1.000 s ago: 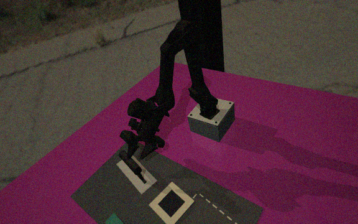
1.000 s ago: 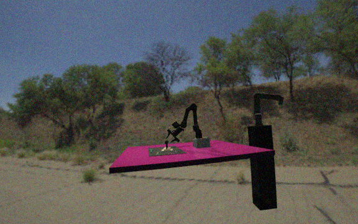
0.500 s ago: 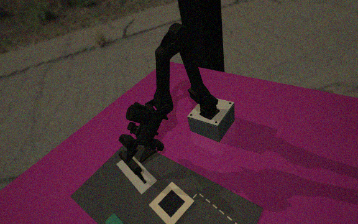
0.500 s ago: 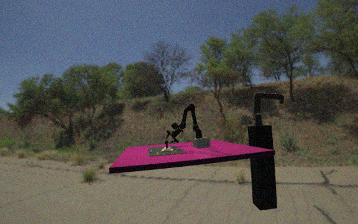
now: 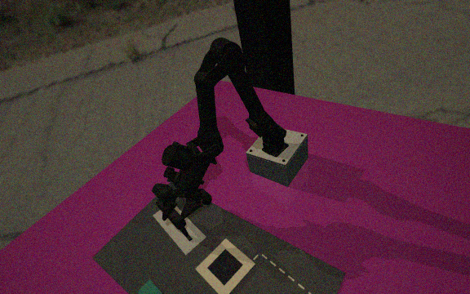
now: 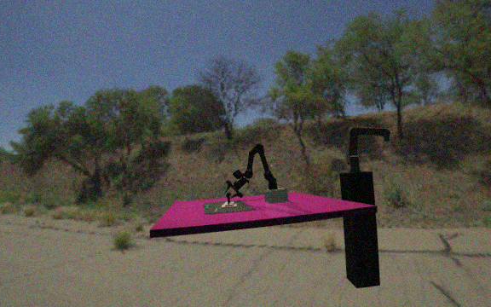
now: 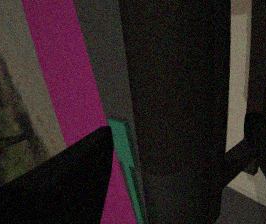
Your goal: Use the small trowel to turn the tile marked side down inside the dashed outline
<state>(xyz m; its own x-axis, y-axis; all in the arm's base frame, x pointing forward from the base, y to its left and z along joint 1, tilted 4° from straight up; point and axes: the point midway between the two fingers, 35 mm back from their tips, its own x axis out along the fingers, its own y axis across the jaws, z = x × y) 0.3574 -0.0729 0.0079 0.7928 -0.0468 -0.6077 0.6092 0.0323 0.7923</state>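
My gripper tip is now 10 mm past the dark trowel and 30 mm above it. From my gripper tip the other things lie so: dark grey mat: 10 mm ahead, 140 mm to the left, 80 mm below; then tile: 20 mm behind, 190 mm to the left, 60 mm below; then teal patch: 150 mm ahead, 150 mm to the left, 60 mm below.
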